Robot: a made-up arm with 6 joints. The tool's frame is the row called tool.
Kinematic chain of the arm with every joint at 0, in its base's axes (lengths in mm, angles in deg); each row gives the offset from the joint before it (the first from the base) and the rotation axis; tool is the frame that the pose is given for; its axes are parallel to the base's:
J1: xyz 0 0 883 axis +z
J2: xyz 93 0 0 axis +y
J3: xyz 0 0 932 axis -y
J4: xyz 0 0 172 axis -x
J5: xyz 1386 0 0 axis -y
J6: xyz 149 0 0 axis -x
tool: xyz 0 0 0
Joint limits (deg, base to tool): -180..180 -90..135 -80.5..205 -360..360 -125..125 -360..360
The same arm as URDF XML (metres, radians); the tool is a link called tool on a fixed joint. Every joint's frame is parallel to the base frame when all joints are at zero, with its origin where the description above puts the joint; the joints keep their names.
<robot name="arm">
<link name="base_link"/>
<link name="link1"/>
<link name="link2"/>
<link name="link3"/>
<link name="link4"/>
<link name="link5"/>
<link name="link6"/>
<link name="tool"/>
<joint name="J1" type="revolute"><parent link="base_link"/><child link="link1"/><origin xyz="0 0 0.883"/><axis xyz="0 0 1"/><limit lower="-3.1416" upper="3.1416"/></joint>
<joint name="J2" type="revolute"><parent link="link1"/><child link="link2"/><origin xyz="0.093 0 0"/><axis xyz="0 1 0"/><limit lower="-1.5708" upper="2.3562"/></joint>
<joint name="J3" type="revolute"><parent link="link2"/><child link="link3"/><origin xyz="0 0 0.932"/><axis xyz="0 -1 0"/><limit lower="-1.405" upper="3.5779"/></joint>
<joint name="J4" type="revolute"><parent link="link3"/><child link="link4"/><origin xyz="0 0 0.172"/><axis xyz="-1 0 0"/><limit lower="-6.2832" upper="6.2832"/></joint>
<joint name="J5" type="revolute"><parent link="link4"/><child link="link5"/><origin xyz="1.386 0 0"/><axis xyz="0 -1 0"/><limit lower="-2.1817" upper="2.1817"/></joint>
<joint name="J6" type="revolute"><parent link="link5"/><child link="link6"/><origin xyz="0.149 0 0"/><axis xyz="-1 0 0"/><limit lower="-6.2832" upper="6.2832"/></joint>
<joint name="tool_joint" type="fixed"><parent link="link6"/><child link="tool"/><origin xyz="0 0 0"/></joint>
</robot>

